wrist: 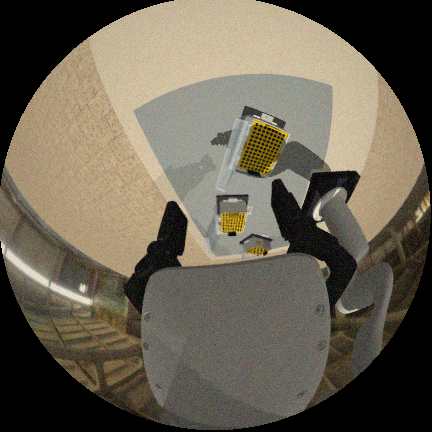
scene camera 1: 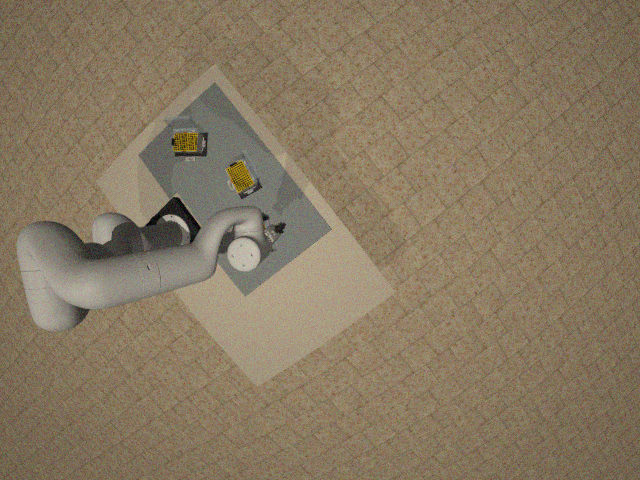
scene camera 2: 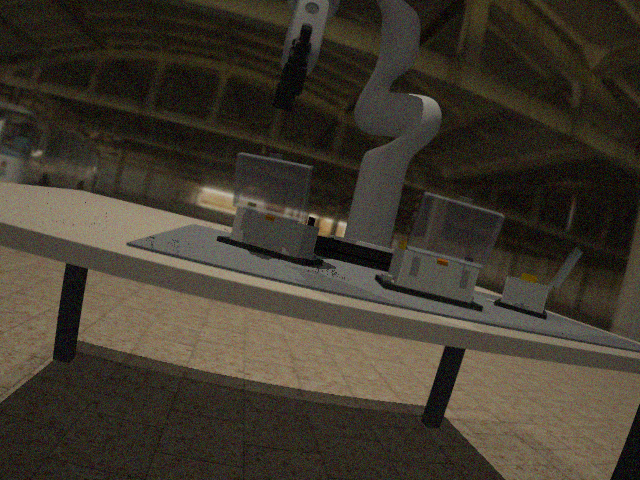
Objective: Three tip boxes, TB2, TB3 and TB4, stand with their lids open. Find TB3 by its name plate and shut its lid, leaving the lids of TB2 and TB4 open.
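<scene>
Three grey tip boxes stand with clear lids open. The near box (wrist: 263, 147) (scene camera 2: 278, 232) has its lid (wrist: 231, 157) (scene camera 2: 272, 183) up along one long side; the arm covers it in scene camera 1. The middle box (scene camera 1: 240, 176) (scene camera 2: 438, 273) (wrist: 233, 221) has its lid (scene camera 2: 458, 227) raised. The far box (scene camera 1: 186, 142) (scene camera 2: 524, 294) (wrist: 258, 249) has its lid (scene camera 2: 566, 267) leaning outward. The name plates are too small to read, so I cannot tell which is TB3. My gripper (wrist: 224, 200) (scene camera 2: 285, 98) is open and empty, high above the mat near the near box.
The boxes stand on a blue-grey mat (scene camera 1: 305, 219) (scene camera 2: 178, 241) (wrist: 185, 112) on a pale table (scene camera 1: 310, 304) (scene camera 2: 46, 206) (wrist: 220, 40). The black robot base plate (scene camera 1: 175, 205) (scene camera 2: 354, 253) (wrist: 316, 185) stands beside the mat. The arm (scene camera 1: 129, 273) reaches over the mat's near-box end.
</scene>
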